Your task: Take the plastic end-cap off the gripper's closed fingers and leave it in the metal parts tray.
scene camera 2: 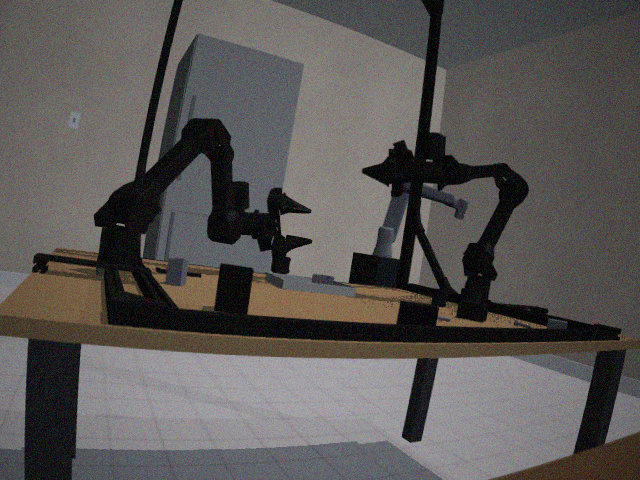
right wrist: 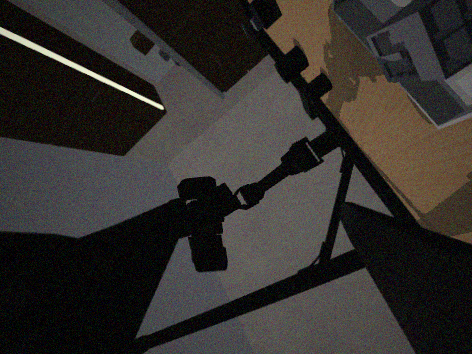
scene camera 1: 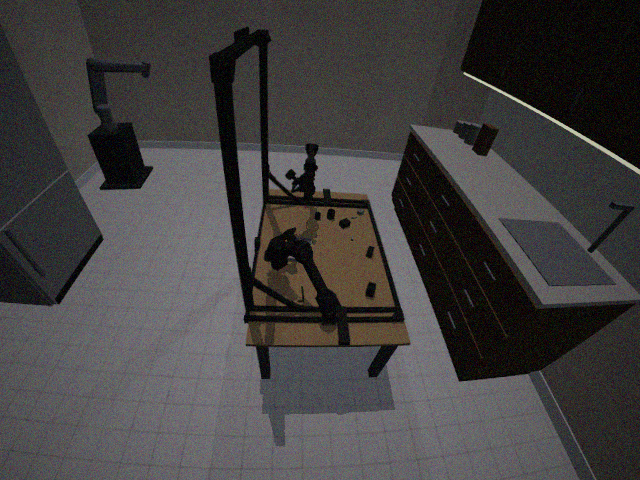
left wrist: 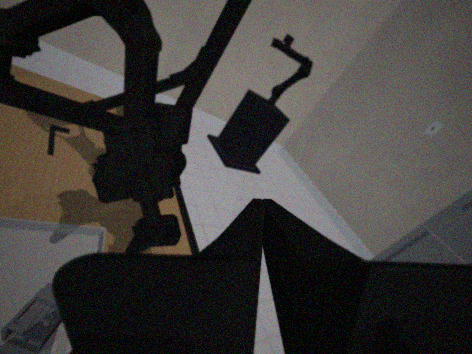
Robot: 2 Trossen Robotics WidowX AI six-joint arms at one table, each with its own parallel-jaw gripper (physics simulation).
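Pixels of known places: left gripper, fingertip midpoint: (scene camera 2: 362, 170) (right wrist: 195, 260) (scene camera 1: 291, 192) (left wrist: 261, 208); right gripper, fingertip midpoint: (scene camera 2: 311, 226) (right wrist: 262, 207) (scene camera 1: 291, 230) (left wrist: 116, 222); left arm's base, origin of the base link: (right wrist: 334, 137) (scene camera 1: 307, 198); right arm's base, origin of the base link: (scene camera 2: 115, 264) (scene camera 1: 328, 317).
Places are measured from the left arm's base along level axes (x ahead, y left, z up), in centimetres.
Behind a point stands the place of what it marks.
Observation:
The grey end-cap (scene camera 2: 323, 279) @[x 47.1, y 7.4, z 0.6 cm] (left wrist: 35, 317) @[x 46.3, y 6.1, z 0.6 cm] (right wrist: 425, 47) @[x 48.8, y 5.0, z 1.5 cm] lies in the shallow metal parts tray (scene camera 2: 294, 283) @[x 55.3, y 15.5, z -0.4 cm] (left wrist: 50, 224) @[x 58.7, y 9.7, z 0.0 cm] (right wrist: 452, 121) @[x 44.7, y 0.0, z 0.2 cm]. Its hollow compartments show in the right wrist view. My left gripper (scene camera 2: 363, 171) @[x 39.3, y -1.1, z 29.3 cm] (left wrist: 261, 208) @[x 39.3, y -1.1, z 29.3 cm] is shut, its bare fingertips together with no cap on them, high above the table. My right gripper (scene camera 2: 310, 225) @[x 51.0, y 2.7, z 12.7 cm] is open and empty, above the tray and lower than the left gripper. In scene camera 1 the right arm hides most of the tray, and the cap cannot be made out there.
A black frame (scene camera 1: 231, 180) @[x 96.6, y -4.1, z 68.4 cm] rises around the table (scene camera 1: 341, 273) @[x 60.5, y 34.3, z -1.9 cm]. Dark blocks (scene camera 1: 370, 289) @[x 71.9, y 50.1, z 3.9 cm] (scene camera 1: 370, 252) @[x 43.3, y 48.2, z 1.9 cm] (scene camera 1: 344, 222) @[x 20.7, y 29.5, z 1.7 cm] stand on the table. A black angled key (scene camera 1: 302, 296) @[x 81.8, y 17.8, z -1.1 cm] (left wrist: 51, 140) @[x 79.0, y 17.3, z -1.2 cm] lies near the right arm's base. A grey block (scene camera 2: 176, 271) @[x 79.3, y 33.9, z 0.5 cm] stands at the left in scene camera 2.

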